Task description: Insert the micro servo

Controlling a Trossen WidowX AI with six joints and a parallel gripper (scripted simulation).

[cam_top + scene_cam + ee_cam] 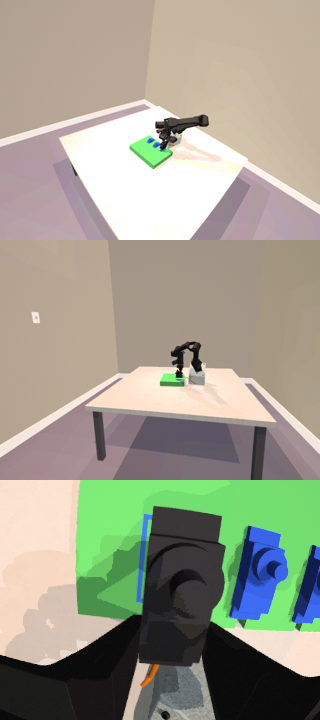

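Now: the green deck 12 cm ahead of my gripper tip, 10 cm below it and 8 cm to the right of it.
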